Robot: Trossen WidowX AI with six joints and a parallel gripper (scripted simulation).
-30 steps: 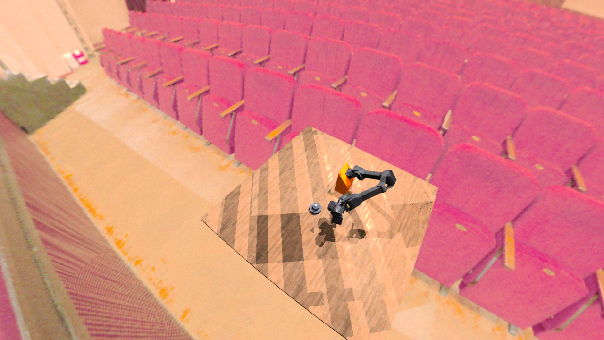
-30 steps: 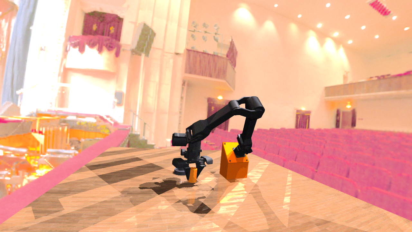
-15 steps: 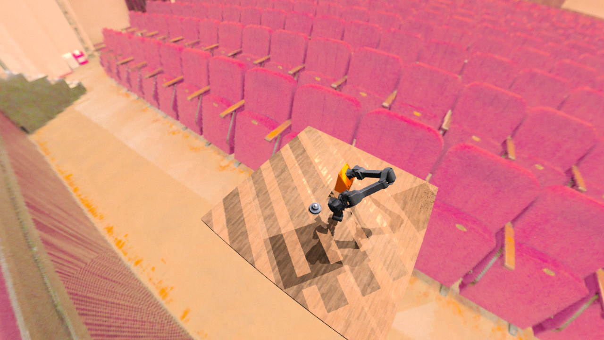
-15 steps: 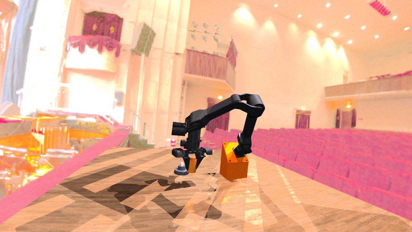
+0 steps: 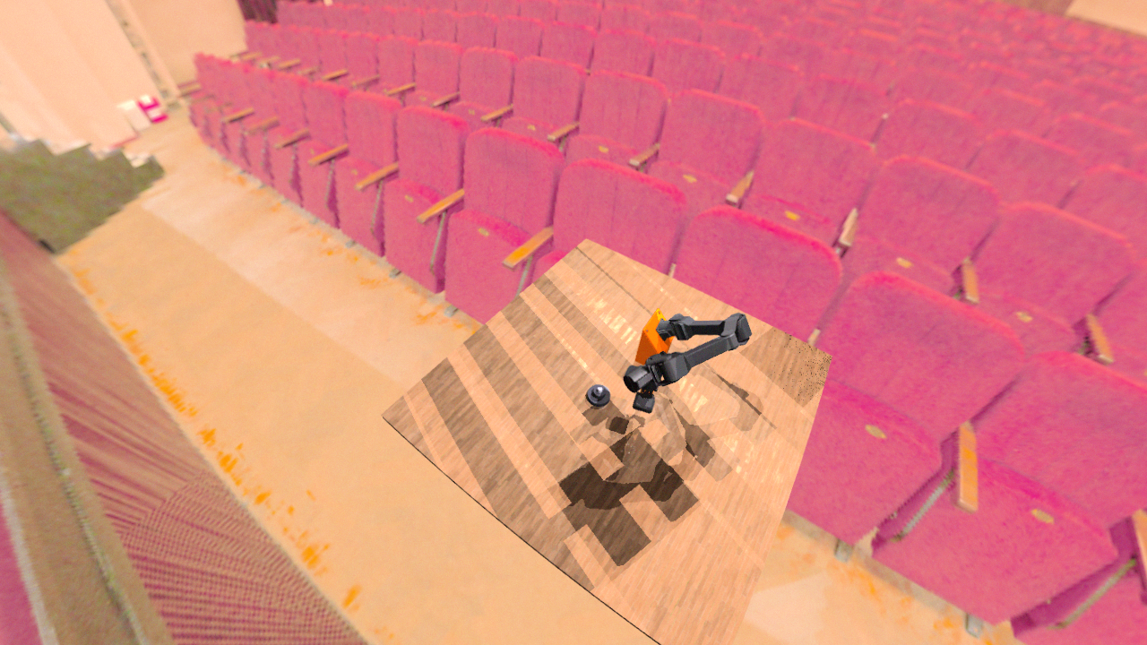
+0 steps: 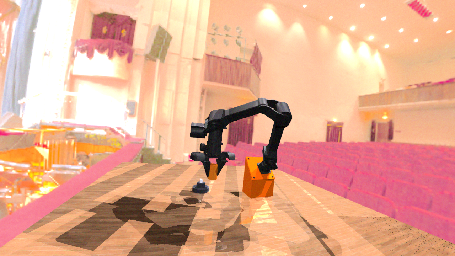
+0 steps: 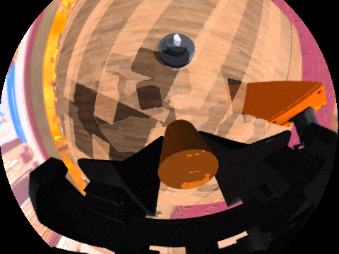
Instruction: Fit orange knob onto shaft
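Right now my gripper tip is 16 cm to the left of the round pedestal and 9 cm above it. Round my gripper tip: orange knob 4 cm above.
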